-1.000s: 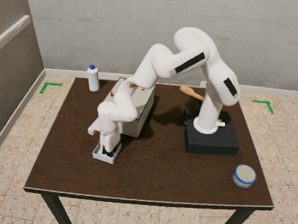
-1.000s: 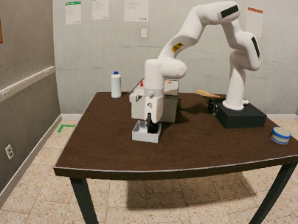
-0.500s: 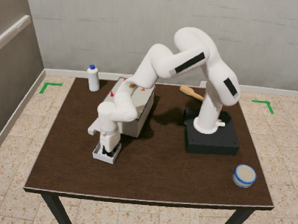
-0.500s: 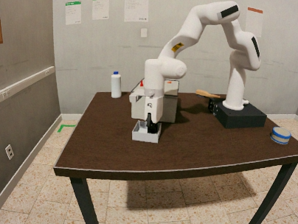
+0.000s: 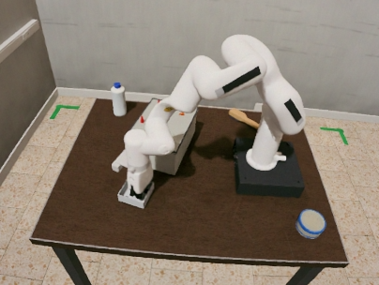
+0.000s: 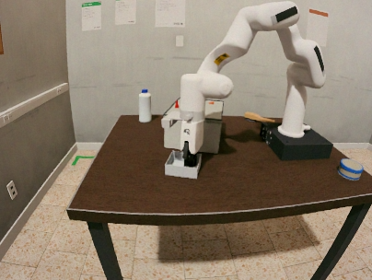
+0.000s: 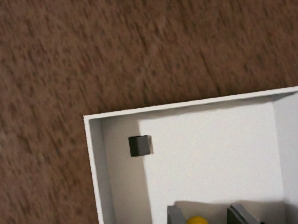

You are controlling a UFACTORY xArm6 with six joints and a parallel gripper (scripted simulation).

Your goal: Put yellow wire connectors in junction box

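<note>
Now: the red wire connector 260 mm to the right of my hand, 120 mm above it and 60 mm behind it. Also, from my hand: tool case 280 mm to the right, 70 mm above, 50 mm behind; orange wire connector 350 mm to the right, 130 mm behind, 110 mm above; blue-rimmed tape roll 630 mm behind, 90 mm to the left, 10 mm below.
</note>
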